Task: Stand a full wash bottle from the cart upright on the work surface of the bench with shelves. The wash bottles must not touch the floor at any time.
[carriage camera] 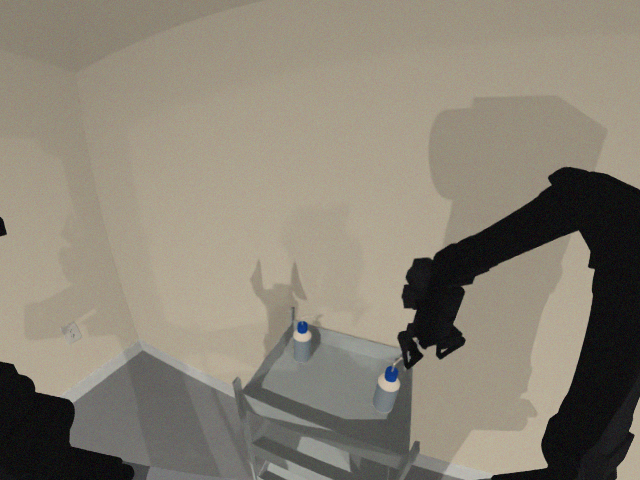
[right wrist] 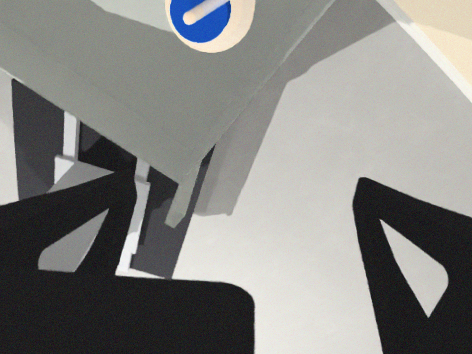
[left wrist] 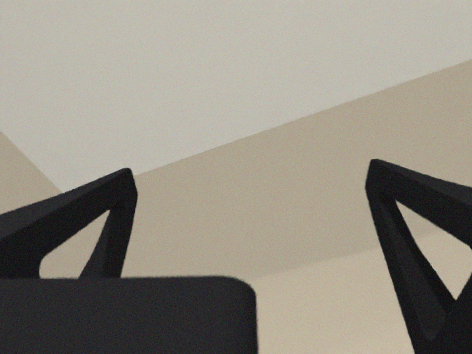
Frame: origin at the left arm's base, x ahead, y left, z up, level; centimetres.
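Seen in the pictures: left gripper, between the fingertips: (left wrist: 249, 177); right gripper, between the fingertips: (carriage camera: 422, 362) (right wrist: 244, 186).
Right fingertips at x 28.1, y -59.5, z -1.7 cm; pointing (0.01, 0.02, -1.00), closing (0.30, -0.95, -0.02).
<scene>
Offsets run from my right fingertips to a thing's middle. "*": to the spot under its first point. Level surfaces: height alone.
Two wash bottles with blue caps, cream shoulders and grey-blue bodies stand upright on the top tray of the grey cart (carriage camera: 330, 382) (right wrist: 165, 110). One bottle {dx +22.2, dy +28.2, dz -14.0 cm} (carriage camera: 302, 345) is at the tray's back left. The other bottle {dx +5.2, dy +3.8, dz -14.0 cm} (carriage camera: 385, 393) (right wrist: 212, 25) is at the front right, partly cut off at the top of the right wrist view. My right gripper (carriage camera: 424, 356) (right wrist: 244, 186) is open and empty, pointing down above the cart's right side, above and to the right of the nearer bottle. My left gripper (left wrist: 249, 177) is open and empty, facing wall and ceiling. The bench with shelves does not show.
The cart's lower shelves {* dx +0.6, dy +27.9, dz -49.2 cm} (carriage camera: 299, 459) and corner posts (carriage camera: 238, 397) show below the tray. A beige wall (carriage camera: 206, 206) stands behind the cart. Grey floor {dz -88.9 cm} (carriage camera: 113, 413) lies to the left of the cart. A wall socket {dx +42.5, dy +156.3, dz -49.0 cm} (carriage camera: 71, 332) is at the far left.
</scene>
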